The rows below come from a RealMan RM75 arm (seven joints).
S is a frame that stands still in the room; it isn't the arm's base.
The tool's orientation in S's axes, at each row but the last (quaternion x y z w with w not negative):
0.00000 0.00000 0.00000 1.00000
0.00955 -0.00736 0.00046 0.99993
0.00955 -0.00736 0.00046 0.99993
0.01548 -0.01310 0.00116 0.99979
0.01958 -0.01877 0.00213 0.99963
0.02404 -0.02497 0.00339 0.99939
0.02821 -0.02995 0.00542 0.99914
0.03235 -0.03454 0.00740 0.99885
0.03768 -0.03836 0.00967 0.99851
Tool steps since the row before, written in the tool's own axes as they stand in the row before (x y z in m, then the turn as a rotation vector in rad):
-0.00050 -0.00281 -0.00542 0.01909 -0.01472 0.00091
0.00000 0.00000 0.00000 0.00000 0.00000 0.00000
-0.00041 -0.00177 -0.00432 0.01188 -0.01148 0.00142
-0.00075 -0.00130 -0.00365 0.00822 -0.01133 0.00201
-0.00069 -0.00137 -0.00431 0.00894 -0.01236 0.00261
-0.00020 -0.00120 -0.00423 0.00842 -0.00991 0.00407
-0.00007 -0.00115 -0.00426 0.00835 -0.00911 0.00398
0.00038 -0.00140 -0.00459 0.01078 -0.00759 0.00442
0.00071 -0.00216 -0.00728 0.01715 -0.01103 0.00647
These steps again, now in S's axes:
-0.00050 -0.00281 -0.00542 0.01909 -0.01472 0.00091
0.00000 0.00000 0.00000 0.00000 0.00000 0.00000
-0.00034 -0.00169 -0.00436 0.01187 -0.01150 0.00138
-0.00065 -0.00119 -0.00371 0.00820 -0.01137 0.00187
-0.00052 -0.00120 -0.00438 0.00890 -0.01242 0.00246
0.00002 -0.00100 -0.00429 0.00829 -0.01005 0.00401
0.00020 -0.00091 -0.00431 0.00821 -0.00924 0.00396
0.00072 -0.00109 -0.00463 0.01058 -0.00773 0.00466
0.00131 -0.00159 -0.00734 0.01685 -0.01121 0.00694

